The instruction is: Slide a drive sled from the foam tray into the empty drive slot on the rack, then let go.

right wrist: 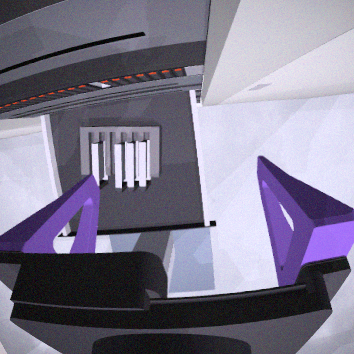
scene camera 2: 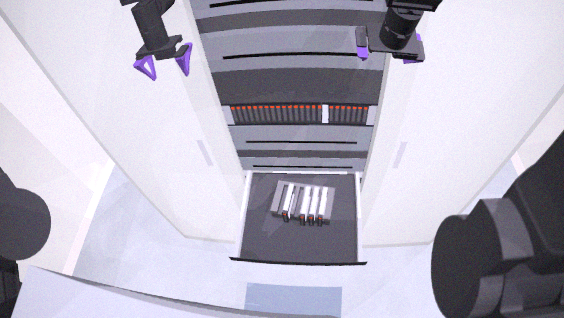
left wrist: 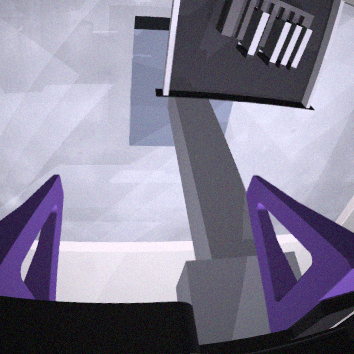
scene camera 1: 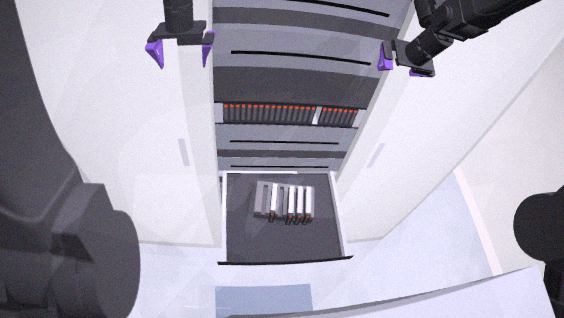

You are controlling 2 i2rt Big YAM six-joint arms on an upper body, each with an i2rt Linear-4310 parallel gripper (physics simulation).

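Frame: origin at the left arm's base, x left, y down, z back, level; millimetres.
Where they show: left gripper, fingertip midpoint: (scene camera 2: 171, 77) (left wrist: 157, 183) (scene camera 1: 183, 66); right gripper, fingertip midpoint: (right wrist: 173, 172) (scene camera 2: 383, 59) (scene camera 1: 394, 71).
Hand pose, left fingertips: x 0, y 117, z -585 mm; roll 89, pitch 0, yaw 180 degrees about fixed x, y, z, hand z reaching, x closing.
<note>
Each offset is from my left fingertips to the top centre of the thing.
The grey foam tray {dx -302, dy +555, dz +14 mm} (scene camera 1: 259, 199) (scene camera 2: 276, 201) (left wrist: 231, 19) (right wrist: 155, 150) lies in the pulled-out drawer. One white drive sled {dx -252, dy +498, dz +42 mm} (scene camera 1: 273, 199) (scene camera 2: 288, 199) (left wrist: 258, 34) (right wrist: 95, 160) stands apart at its left; three more stand side by side at its right. The empty drive slot (scene camera 1: 316, 116) (scene camera 2: 325, 114) (right wrist: 102, 85) is a pale gap in the row of orange-tipped drives. My left gripper (scene camera 1: 182, 66) (scene camera 2: 171, 77) (left wrist: 157, 183) is open and empty, high before the left cabinet door. My right gripper (scene camera 1: 403, 73) (scene camera 2: 387, 60) (right wrist: 173, 172) is open and empty, high at the right door's edge.
The drawer (scene camera 1: 285, 246) (scene camera 2: 300, 247) (left wrist: 225, 82) (right wrist: 165, 212) juts out below the rack, with thin pale side walls. Cabinet doors (scene camera 1: 125, 125) (scene camera 2: 450, 125) stand open on both sides. A pale surface (scene camera 1: 425, 300) (scene camera 2: 100, 300) crosses the near edge of both scene views.
</note>
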